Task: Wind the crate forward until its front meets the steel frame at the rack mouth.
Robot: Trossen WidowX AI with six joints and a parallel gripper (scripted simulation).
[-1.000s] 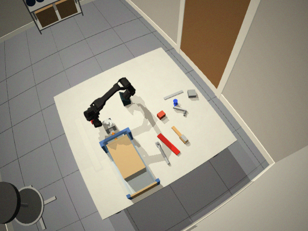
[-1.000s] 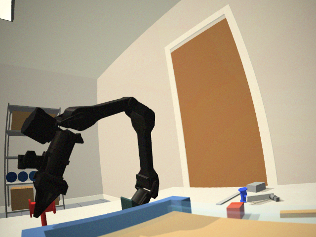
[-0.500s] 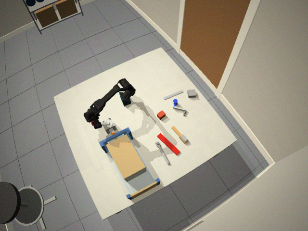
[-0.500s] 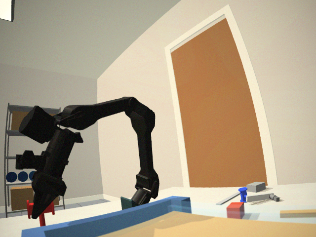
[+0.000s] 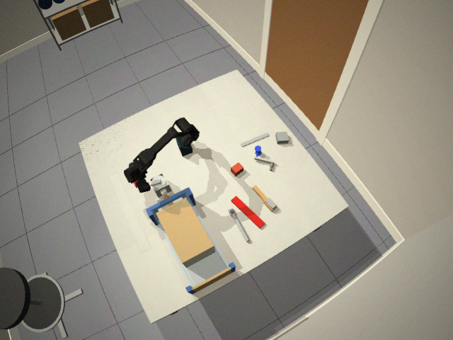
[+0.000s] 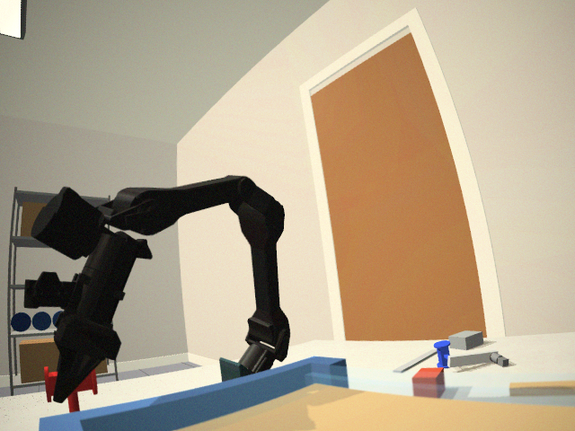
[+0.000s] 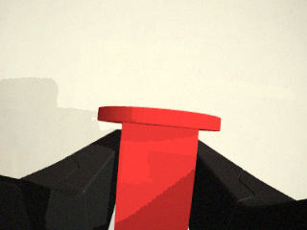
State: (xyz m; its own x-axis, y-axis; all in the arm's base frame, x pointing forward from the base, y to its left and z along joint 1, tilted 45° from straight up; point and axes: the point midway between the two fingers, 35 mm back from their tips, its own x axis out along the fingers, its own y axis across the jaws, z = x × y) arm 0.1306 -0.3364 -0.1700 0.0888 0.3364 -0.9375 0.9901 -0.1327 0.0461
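Right now my gripper tip is 11 cm to the right of the winch, 10 cm above it and 1 cm short of it. Round my gripper tip: red bar: 46 cm to the left, 42 cm ahead, 12 cm below; then wooden brush: 58 cm to the left, 41 cm ahead, 11 cm below; then red grip: 2 cm to the left.
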